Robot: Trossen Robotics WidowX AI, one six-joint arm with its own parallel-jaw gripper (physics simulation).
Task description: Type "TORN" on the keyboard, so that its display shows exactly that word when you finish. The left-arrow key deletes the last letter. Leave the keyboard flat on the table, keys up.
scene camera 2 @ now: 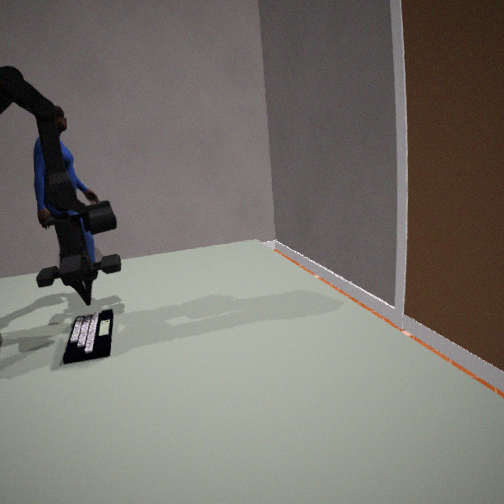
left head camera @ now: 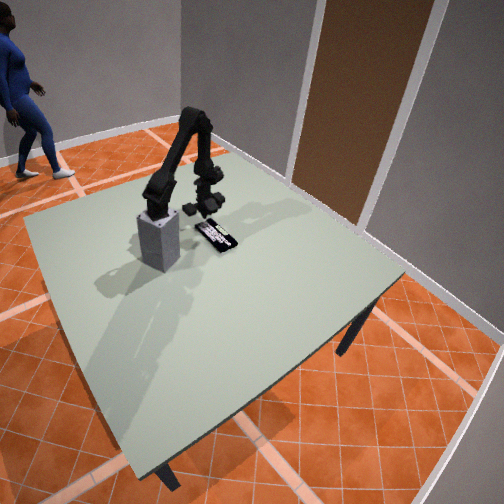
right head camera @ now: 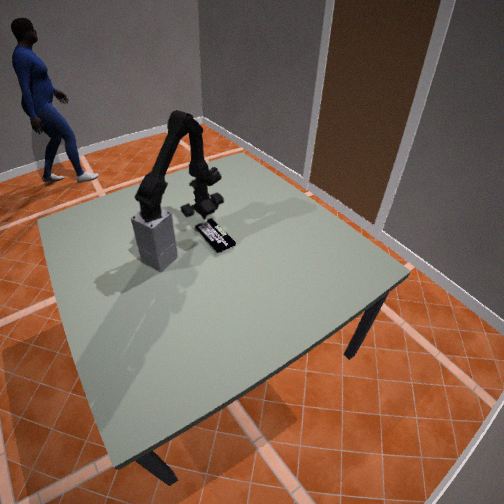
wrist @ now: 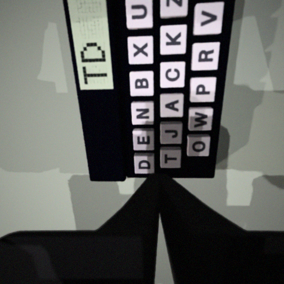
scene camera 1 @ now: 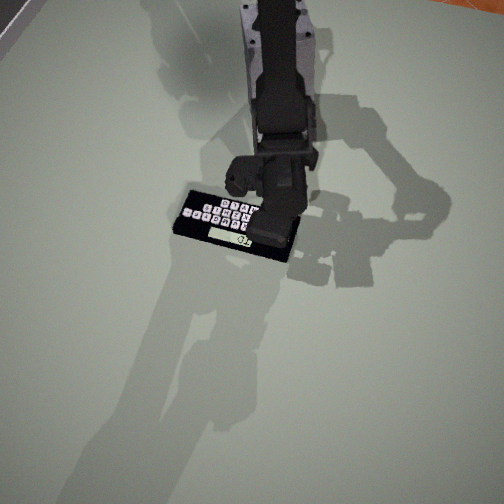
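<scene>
The black keyboard (left head camera: 229, 246) (right head camera: 227, 246) (scene camera 1: 192, 230) (scene camera 2: 86, 356) (wrist: 105, 140) lies flat on the table, keys up, with white letter keys in three rows. Its pale green display (scene camera 1: 220, 235) (scene camera 2: 104, 328) (wrist: 89, 25) reads "TD" in the wrist view. My gripper (scene camera 2: 88, 303) (wrist: 157, 180) is shut and empty, pointing down above the keyboard's end. In the wrist view its tips appear at the edge beside the D key (wrist: 144, 164) and T key (wrist: 170, 158). The O key (wrist: 198, 145), R key (wrist: 205, 56) and N key (wrist: 143, 113) are visible there. The arm hides the tips in scene camera 1.
The arm stands on a grey pedestal (left head camera: 159, 242) (right head camera: 156, 245) beside the keyboard on the pale green table (left head camera: 260, 310) (right head camera: 260, 310) (scene camera 1: 400, 375) (scene camera 2: 280, 400). A person in blue (left head camera: 17, 75) (right head camera: 37, 80) (scene camera 2: 70, 160) stands beyond the table.
</scene>
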